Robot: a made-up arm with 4 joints.
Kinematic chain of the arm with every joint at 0, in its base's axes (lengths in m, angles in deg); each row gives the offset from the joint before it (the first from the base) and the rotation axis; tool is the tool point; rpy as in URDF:
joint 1: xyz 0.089 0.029 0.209 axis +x
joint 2: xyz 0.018 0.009 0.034 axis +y
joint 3: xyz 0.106 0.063 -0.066 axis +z
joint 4: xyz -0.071 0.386 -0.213 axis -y
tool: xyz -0.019 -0.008 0.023 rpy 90 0 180
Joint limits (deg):
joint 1: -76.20..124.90
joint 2: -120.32..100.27
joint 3: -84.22..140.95
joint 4: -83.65..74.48
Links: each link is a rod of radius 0.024 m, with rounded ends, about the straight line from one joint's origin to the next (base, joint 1, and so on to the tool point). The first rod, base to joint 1, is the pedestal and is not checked.
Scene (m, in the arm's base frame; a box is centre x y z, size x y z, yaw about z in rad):
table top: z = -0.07
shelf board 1: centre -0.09 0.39 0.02 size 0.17 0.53 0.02 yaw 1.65
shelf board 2: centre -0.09 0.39 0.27 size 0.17 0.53 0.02 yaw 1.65
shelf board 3: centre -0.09 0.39 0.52 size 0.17 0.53 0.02 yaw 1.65
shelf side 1: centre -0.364 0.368 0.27 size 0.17 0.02 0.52 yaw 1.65
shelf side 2: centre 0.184 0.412 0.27 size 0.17 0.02 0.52 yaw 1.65
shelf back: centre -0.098 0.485 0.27 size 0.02 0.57 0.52 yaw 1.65
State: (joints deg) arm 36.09 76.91 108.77 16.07
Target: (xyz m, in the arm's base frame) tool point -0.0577 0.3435 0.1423
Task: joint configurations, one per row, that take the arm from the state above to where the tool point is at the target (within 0.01 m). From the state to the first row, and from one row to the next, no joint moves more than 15 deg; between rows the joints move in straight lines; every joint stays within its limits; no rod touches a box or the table.
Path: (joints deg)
1: 40.46 62.77 104.25 15.95
2: 44.82 48.63 99.72 15.82
3: 49.19 34.50 95.20 15.70
4: 53.55 20.36 90.67 15.58
5: 57.92 6.22 86.15 15.46
6: 62.28 -7.92 81.62 15.33
7: 66.65 -22.05 77.10 15.21

